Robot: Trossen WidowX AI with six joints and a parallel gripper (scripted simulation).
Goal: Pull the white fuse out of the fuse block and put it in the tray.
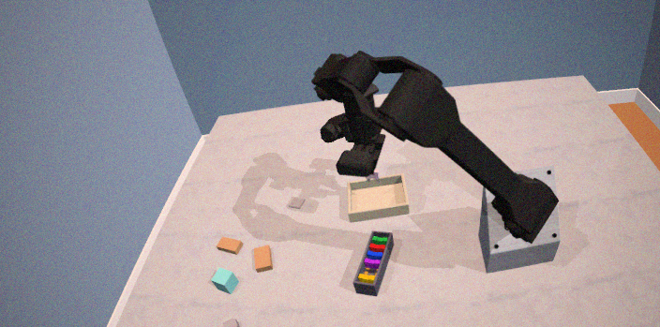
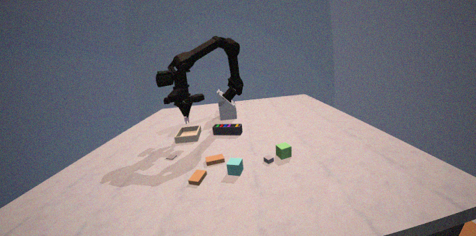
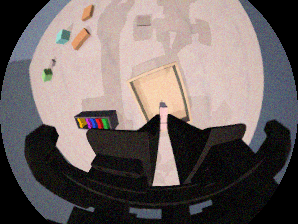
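The white fuse is 10 mm below my gripper tip. Round my gripper tip: tray: 90 mm below; then cyan cube: 320 mm ahead, 210 mm to the left, 80 mm below; then grey tile: 190 mm ahead, 100 mm below, 30 mm to the right.
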